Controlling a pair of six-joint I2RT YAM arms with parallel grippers.
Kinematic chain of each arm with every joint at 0, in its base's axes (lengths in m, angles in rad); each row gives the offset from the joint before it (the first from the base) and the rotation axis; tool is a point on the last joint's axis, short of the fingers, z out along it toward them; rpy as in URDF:
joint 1: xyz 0 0 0.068 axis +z
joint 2: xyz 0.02 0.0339 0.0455 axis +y
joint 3: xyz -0.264 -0.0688 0 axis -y
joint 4: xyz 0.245 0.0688 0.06 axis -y
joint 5: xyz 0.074 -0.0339 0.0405 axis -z
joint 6: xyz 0.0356 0 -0.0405 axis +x
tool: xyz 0 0 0 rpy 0 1.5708 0
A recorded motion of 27 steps. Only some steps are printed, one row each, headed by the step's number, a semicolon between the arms.
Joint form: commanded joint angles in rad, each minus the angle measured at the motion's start. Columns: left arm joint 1, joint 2, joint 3, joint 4, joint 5, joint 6; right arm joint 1, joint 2, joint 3, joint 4, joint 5, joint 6.
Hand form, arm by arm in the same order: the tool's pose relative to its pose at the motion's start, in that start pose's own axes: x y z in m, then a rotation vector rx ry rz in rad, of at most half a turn. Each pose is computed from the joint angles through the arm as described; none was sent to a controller.
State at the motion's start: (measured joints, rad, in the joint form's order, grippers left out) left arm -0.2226 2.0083 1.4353 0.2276 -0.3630 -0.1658; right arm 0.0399 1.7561 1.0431 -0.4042 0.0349 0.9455
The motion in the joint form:
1: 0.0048 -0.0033 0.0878 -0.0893 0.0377 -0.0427; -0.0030 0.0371 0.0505 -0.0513 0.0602 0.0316
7: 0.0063 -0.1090 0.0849 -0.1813 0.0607 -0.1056; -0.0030 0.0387 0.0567 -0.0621 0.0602 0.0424
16: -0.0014 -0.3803 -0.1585 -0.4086 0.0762 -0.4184; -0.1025 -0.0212 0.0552 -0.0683 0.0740 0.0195
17: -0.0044 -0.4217 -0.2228 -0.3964 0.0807 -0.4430; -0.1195 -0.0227 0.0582 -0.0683 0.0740 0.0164
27: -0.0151 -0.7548 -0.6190 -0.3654 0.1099 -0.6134; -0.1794 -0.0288 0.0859 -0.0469 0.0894 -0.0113
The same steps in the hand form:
1: -0.0231 -0.0022 -0.0013 0.0328 0.0050 -0.0448; -0.0062 0.0033 0.0038 0.0663 -0.0286 0.0318
7: -0.0523 0.0041 -0.0310 0.0559 0.0009 -0.1117; -0.0065 0.0038 0.0033 0.0713 -0.0255 0.0422
16: -0.0310 0.0305 -0.1013 0.0071 0.1939 -0.3569; -0.0366 -0.0149 -0.0153 0.0677 -0.0982 0.1118
17: -0.0214 0.0342 -0.1104 0.0077 0.2060 -0.3770; -0.0416 -0.0181 -0.0164 0.0695 -0.1064 0.1241
27: 0.0347 0.0671 -0.1814 0.0109 0.2520 -0.5341; -0.0644 -0.0249 -0.0241 0.0579 -0.1722 0.1523

